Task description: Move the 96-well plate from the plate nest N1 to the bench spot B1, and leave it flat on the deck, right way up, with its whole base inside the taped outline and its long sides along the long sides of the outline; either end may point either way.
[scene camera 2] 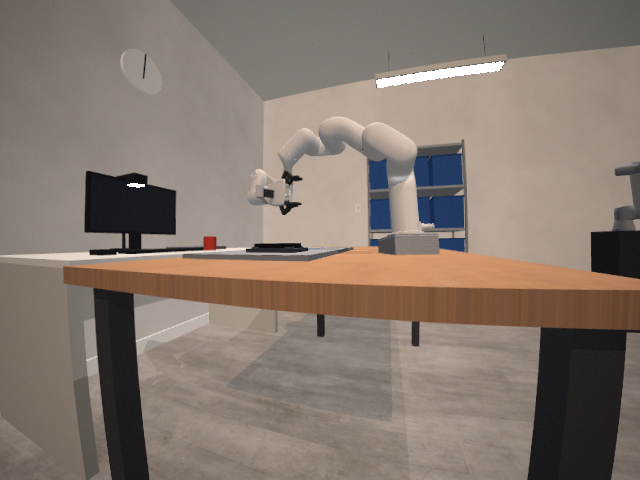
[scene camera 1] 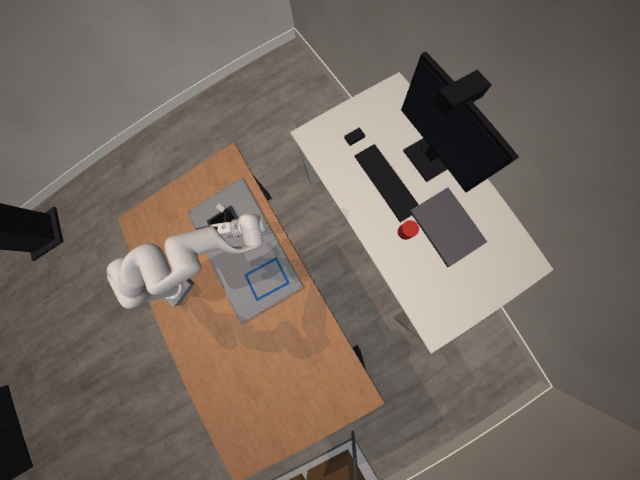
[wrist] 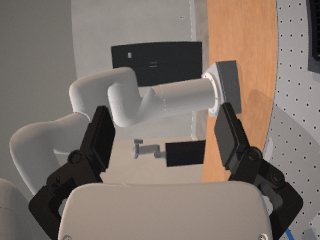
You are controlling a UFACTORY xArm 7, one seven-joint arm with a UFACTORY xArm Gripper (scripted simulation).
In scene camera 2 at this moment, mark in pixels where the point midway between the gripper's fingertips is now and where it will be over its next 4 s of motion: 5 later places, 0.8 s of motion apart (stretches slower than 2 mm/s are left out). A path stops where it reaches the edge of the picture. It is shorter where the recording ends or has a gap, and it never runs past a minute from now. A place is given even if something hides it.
The gripper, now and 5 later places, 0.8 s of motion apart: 299, 190; 300, 210; 293, 223; 279, 221; 278, 228; 278, 238
